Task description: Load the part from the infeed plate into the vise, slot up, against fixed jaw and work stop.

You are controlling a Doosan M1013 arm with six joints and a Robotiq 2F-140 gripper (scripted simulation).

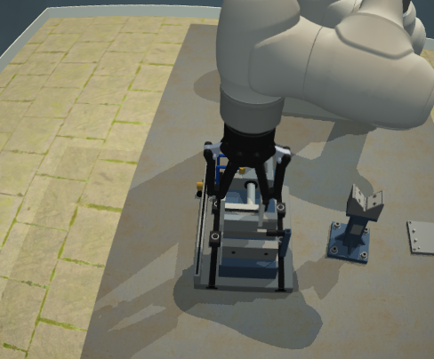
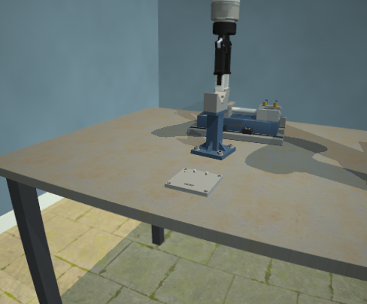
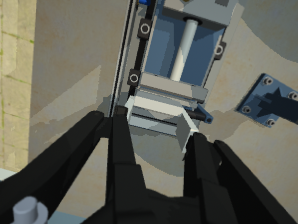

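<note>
Right now my hand is 30 mm short of the fixed jaw, 20 mm to the right of it and 80 mm above it. Also, from my hand: part (20 mm below); then work stop (70 mm to the left, 60 mm below); then moving jaw (30 mm behind, 20 mm to the left, 80 mm below).
</note>
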